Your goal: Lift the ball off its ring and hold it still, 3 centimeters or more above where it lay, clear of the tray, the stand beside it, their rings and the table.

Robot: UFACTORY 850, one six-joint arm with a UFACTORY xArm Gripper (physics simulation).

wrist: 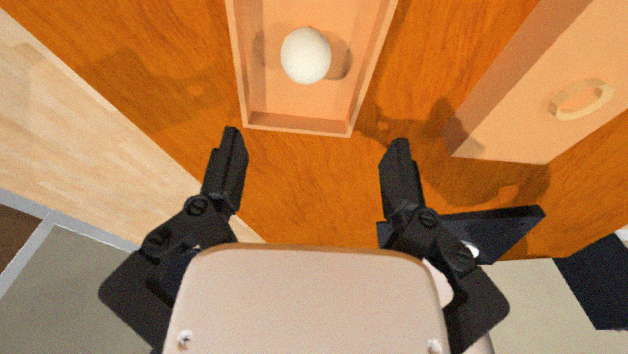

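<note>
A white ball [306, 55] sits inside a shallow orange tray [300, 131] at the top middle of the wrist view. The ring under the ball cannot be made out. The tray's low walls stand around the ball, and its far end is cut off by the view's top edge. My gripper [315, 146] is open and empty. Its fingertips stand wide apart, above the table and near the tray's near end, with the ball beyond them in the view.
An orange block-like stand [520, 112] is to the right of the tray, with a pale yellow ring [555, 111] on its top. The wooden table [310, 190] lies beneath. Pale wooden floor [75, 145] shows beyond the table's edge at the left.
</note>
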